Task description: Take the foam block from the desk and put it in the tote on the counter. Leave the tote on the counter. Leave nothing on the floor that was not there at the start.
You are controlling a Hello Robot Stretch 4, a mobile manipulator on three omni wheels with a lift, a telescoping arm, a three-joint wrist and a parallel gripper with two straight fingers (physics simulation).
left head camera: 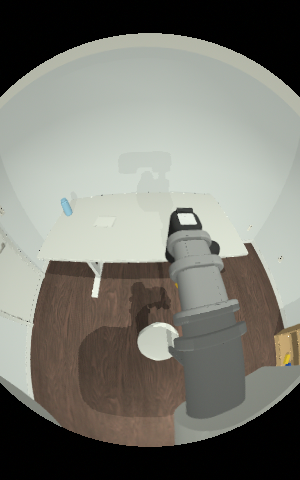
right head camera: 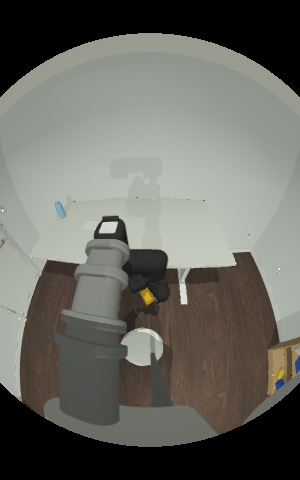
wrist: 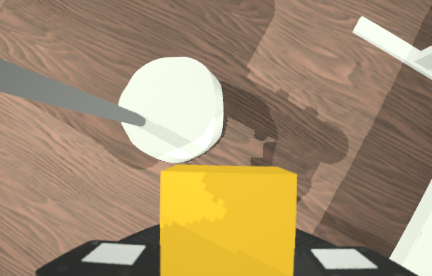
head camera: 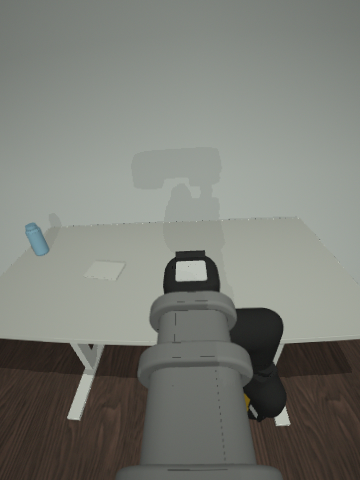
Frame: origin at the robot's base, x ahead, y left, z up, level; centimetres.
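Where they show: gripper, between the fingertips: [wrist: 225, 241]; robot's base, origin of its link: [left head camera: 157, 340] [right head camera: 142, 345] [wrist: 178, 113].
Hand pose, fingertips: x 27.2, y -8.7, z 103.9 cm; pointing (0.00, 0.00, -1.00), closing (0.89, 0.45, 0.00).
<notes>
Things, the pixels of their top centre, and the offset from my fingertips. Level surfaces: height alone.
- yellow foam block, centre of its top: [wrist: 226, 273] [head camera: 243, 388] [right head camera: 153, 288] [left head camera: 190, 279] dx +0.0, dy +0.1, dz +4.5 cm
- desk, height of its surface: dz -11.6 cm
- blue bottle, centre of its top: [head camera: 30, 224] [left head camera: 62, 198] [right head camera: 56, 201] dx +70.3, dy +85.3, dz +4.8 cm
- flat white pad, centre of its top: [head camera: 104, 269] [left head camera: 104, 220] [right head camera: 91, 224] dx +54.3, dy +46.1, dz -10.7 cm
The yellow foam block [wrist: 227, 215] [right head camera: 147, 296] [left head camera: 176, 285] [head camera: 247, 401] is between the two fingers of my gripper [wrist: 225, 241]. The gripper is shut on it; the block fills the gap and its lower part is cut off in the wrist view. My black wrist hangs beside the arm, and the block is above the floor in front of the desk [head camera: 280, 265] [left head camera: 135, 245] [right head camera: 185, 235], off the desk top. In the head view the arm hides most of the gripper and block. I cannot make out the tote or the counter in these views.
A round white object [left head camera: 157, 341] [right head camera: 137, 347] [wrist: 170, 105] stands on the floor near my base. A blue bottle [head camera: 37, 241] and a flat white pad [head camera: 105, 270] are on the desk's left. A tan box [right head camera: 278, 360] with blue and yellow things stands at the far right. Desk legs [head camera: 82, 395] reach the floor.
</notes>
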